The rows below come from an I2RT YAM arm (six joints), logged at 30 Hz.
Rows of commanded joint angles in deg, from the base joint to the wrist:
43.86, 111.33, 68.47, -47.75, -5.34, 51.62
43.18, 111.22, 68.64, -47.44, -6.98, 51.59
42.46, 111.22, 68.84, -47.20, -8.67, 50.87
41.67, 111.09, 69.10, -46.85, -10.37, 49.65
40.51, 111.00, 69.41, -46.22, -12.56, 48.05
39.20, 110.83, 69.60, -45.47, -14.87, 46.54
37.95, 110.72, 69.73, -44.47, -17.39, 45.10
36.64, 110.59, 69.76, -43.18, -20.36, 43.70
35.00, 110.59, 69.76, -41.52, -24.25, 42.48
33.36, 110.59, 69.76, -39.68, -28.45, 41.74
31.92, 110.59, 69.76, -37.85, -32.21, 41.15
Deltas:
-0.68, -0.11, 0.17, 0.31, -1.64, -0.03
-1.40, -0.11, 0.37, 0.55, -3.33, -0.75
-2.19, -0.24, 0.63, 0.90, -5.03, -1.97
-3.35, -0.33, 0.94, 1.53, -7.22, -3.57
-4.66, -0.50, 1.13, 2.28, -9.53, -5.08
-5.91, -0.61, 1.26, 3.28, -12.05, -6.52
-7.22, -0.74, 1.29, 4.57, -15.02, -7.92
-8.86, -0.74, 1.29, 6.23, -18.91, -9.14
-10.50, -0.74, 1.29, 8.07, -23.11, -9.88
-11.94, -0.74, 1.29, 9.90, -26.87, -10.47

